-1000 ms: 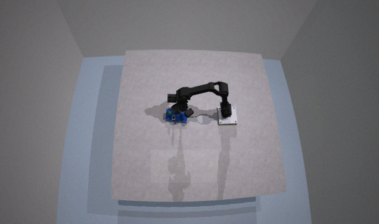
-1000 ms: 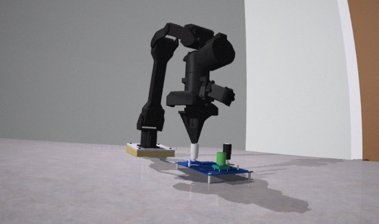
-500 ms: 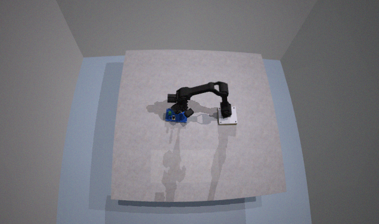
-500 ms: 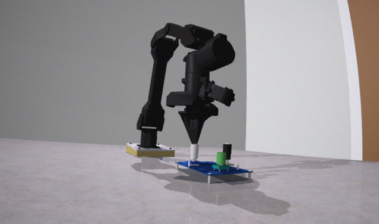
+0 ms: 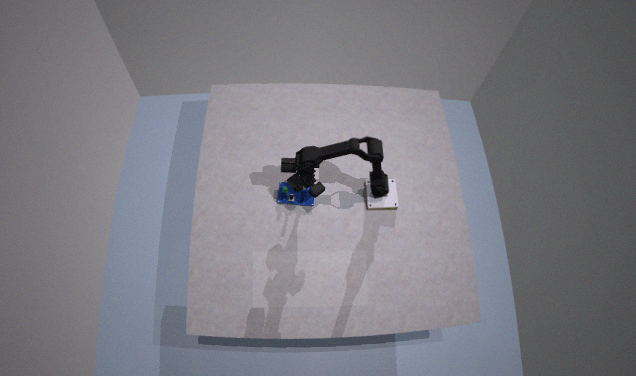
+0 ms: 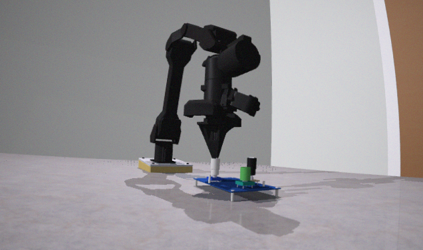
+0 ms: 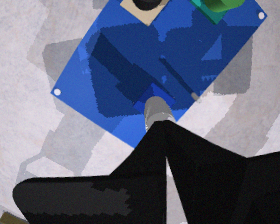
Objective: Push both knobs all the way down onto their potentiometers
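Right now my gripper tip is 1 cm above the potentiometer knob.
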